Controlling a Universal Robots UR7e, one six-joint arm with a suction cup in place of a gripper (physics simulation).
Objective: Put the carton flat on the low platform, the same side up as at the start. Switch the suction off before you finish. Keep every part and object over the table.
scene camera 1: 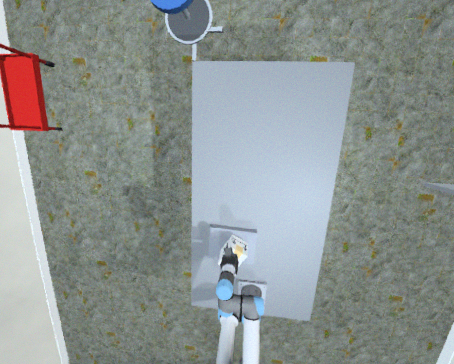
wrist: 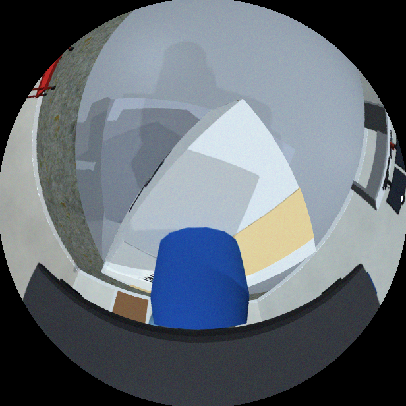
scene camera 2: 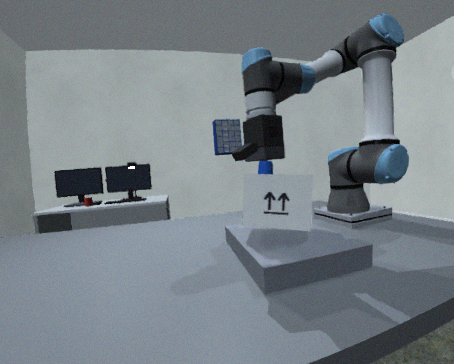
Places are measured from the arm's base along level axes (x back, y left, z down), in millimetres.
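Pixels of known places: hand at its tool point: (scene camera 2: 265, 178); arm's base at its link origin: (scene camera 1: 251, 293) (scene camera 2: 347, 209).
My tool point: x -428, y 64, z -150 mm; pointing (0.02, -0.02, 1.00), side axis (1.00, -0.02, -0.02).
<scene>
For each thing: its top centre in the pictures, then the offset to it from my tool point. Level surfaces: height alone.
- white carton at its top centre: (scene camera 2: 275, 171) (scene camera 1: 232, 260) dy +2, dx +31, dz -18 mm
- low grey platform at its top centre: (scene camera 2: 283, 233) (scene camera 1: 231, 246) dy +18, dx +31, dz +144 mm
- grey table at its surface level: dz +192 mm
The white carton (scene camera 1: 241, 245) (scene camera 2: 255, 200) (wrist: 265, 150) hangs from my blue suction cup (scene camera 2: 265, 169) (wrist: 200, 235), which is on its top face. The carton looks level, and the two arrows on its side point up in scene camera 2. A tan strip shows on its top. The carton is over the low grey platform (scene camera 1: 253, 242) (scene camera 2: 320, 270) (wrist: 117, 175), and a shadow lies on the platform beneath it. It appears a little above the platform, turned relative to the platform's edges. The cup is hidden by the wrist in scene camera 1.
The grey table (scene camera 1: 265, 150) (scene camera 2: 100, 290) extends around the platform. The platform is near the table's left edge in scene camera 1. The arm's base (scene camera 2: 348, 200) stands close behind the platform. A desk with monitors (scene camera 2: 78, 182) is beyond the table, and a red object (scene camera 1: 25, 92) is off to the left.
</scene>
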